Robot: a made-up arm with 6 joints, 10 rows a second.
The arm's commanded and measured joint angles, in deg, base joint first. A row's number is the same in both.
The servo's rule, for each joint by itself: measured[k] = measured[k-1] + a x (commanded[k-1-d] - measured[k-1]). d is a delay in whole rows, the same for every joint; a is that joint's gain. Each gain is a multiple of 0.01, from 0.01 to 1. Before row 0 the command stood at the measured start. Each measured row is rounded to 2 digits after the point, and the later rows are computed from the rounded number. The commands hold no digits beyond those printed.
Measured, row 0: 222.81 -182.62 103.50 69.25 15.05 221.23
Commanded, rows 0 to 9: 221.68 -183.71 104.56 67.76 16.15 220.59; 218.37 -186.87 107.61 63.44 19.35 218.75; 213.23 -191.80 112.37 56.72 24.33 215.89; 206.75 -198.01 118.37 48.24 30.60 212.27; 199.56 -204.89 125.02 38.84 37.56 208.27; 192.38 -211.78 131.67 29.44 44.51 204.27; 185.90 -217.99 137.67 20.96 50.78 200.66; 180.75 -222.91 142.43 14.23 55.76 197.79; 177.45 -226.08 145.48 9.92 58.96 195.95; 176.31 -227.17 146.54 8.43 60.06 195.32
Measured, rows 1 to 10: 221.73 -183.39 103.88 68.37 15.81 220.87; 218.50 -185.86 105.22 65.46 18.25 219.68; 213.44 -190.08 107.79 60.30 22.45 217.56; 207.02 -195.71 111.60 53.18 28.07 214.60; 199.86 -202.23 116.43 44.72 34.62 211.06; 192.68 -209.01 121.92 35.70 41.44 207.26; 186.17 -215.39 127.59 27.00 47.88 203.56; 180.97 -220.73 132.93 19.47 53.32 200.33; 177.59 -224.53 137.45 13.84 57.21 197.88; 176.36 -226.40 140.72 10.65 59.18 196.45
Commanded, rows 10 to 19: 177.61 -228.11 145.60 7.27 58.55 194.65; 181.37 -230.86 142.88 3.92 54.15 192.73; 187.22 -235.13 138.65 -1.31 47.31 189.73; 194.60 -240.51 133.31 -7.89 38.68 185.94; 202.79 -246.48 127.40 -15.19 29.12 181.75; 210.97 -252.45 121.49 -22.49 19.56 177.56; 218.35 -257.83 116.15 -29.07 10.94 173.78; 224.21 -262.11 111.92 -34.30 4.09 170.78; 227.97 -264.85 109.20 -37.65 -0.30 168.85; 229.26 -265.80 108.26 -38.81 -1.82 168.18
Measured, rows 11 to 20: 177.56 -227.61 142.48 8.66 58.75 195.44; 181.22 -229.92 142.62 5.86 55.58 193.92; 186.98 -233.62 141.19 1.63 49.87 191.57; 194.30 -238.51 138.35 -3.99 42.15 188.42; 202.45 -244.17 134.41 -10.60 33.16 184.68; 210.63 -250.05 129.76 -17.62 23.78 180.69; 218.04 -255.57 124.86 -24.38 14.92 176.82; 223.96 -260.21 120.20 -30.23 7.45 173.44; 227.81 -263.50 116.24 -34.61 2.10 170.87; 229.20 -265.13 113.37 -37.09 -0.60 169.36
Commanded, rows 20 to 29: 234.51 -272.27 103.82 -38.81 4.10 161.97; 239.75 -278.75 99.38 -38.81 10.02 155.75; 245.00 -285.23 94.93 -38.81 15.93 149.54; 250.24 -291.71 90.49 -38.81 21.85 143.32; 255.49 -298.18 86.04 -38.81 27.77 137.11; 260.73 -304.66 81.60 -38.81 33.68 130.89; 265.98 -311.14 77.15 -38.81 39.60 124.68; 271.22 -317.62 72.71 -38.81 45.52 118.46; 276.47 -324.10 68.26 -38.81 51.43 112.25; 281.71 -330.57 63.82 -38.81 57.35 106.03
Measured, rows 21 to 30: 234.30 -270.20 109.93 -38.10 2.64 165.22; 239.53 -276.27 106.13 -38.52 7.73 159.92; 244.78 -282.63 102.10 -38.69 13.39 154.11; 250.02 -289.08 97.92 -38.76 19.23 148.07; 255.27 -295.54 93.64 -38.79 25.12 141.93; 260.51 -302.02 89.31 -38.80 31.03 135.75; 265.76 -308.50 84.93 -38.81 36.94 129.55; 271.00 -314.98 80.53 -38.81 42.86 123.34; 276.25 -321.46 76.11 -38.81 48.77 117.13; 281.49 -327.93 71.69 -38.81 54.69 110.91
